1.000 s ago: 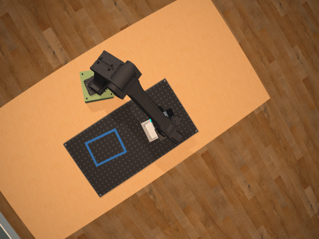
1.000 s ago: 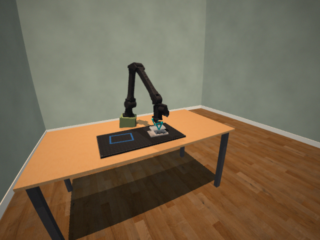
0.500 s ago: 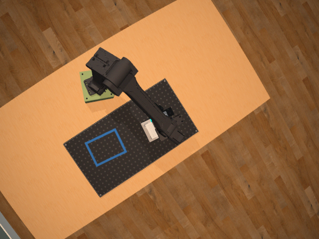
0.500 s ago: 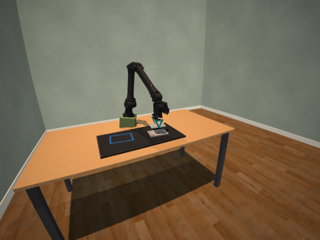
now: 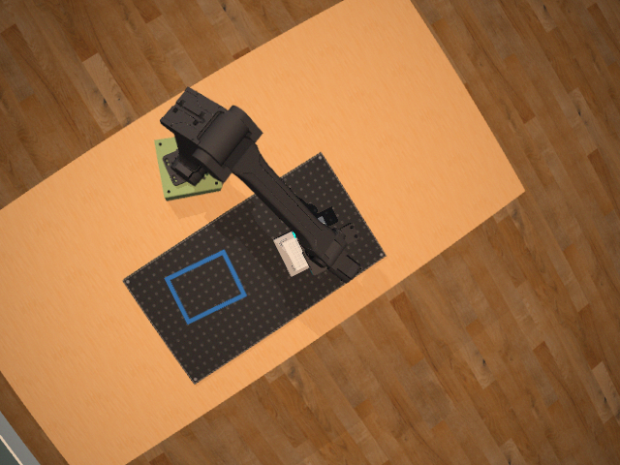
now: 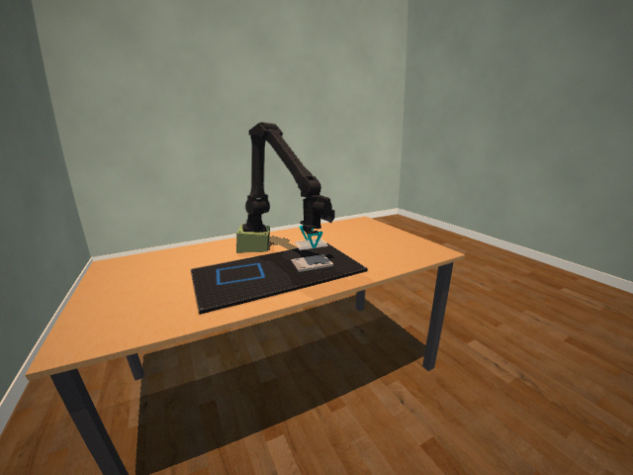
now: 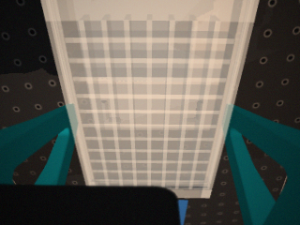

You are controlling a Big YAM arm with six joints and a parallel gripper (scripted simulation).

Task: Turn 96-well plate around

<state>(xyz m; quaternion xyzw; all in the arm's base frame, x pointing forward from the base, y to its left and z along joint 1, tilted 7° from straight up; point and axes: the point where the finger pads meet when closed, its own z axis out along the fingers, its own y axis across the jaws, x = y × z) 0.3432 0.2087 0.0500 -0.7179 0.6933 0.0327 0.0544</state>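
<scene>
Now: hand 90 mm above the plate nest N1. Also, from my hand: 96-well plate: 10 mm below.
</scene>
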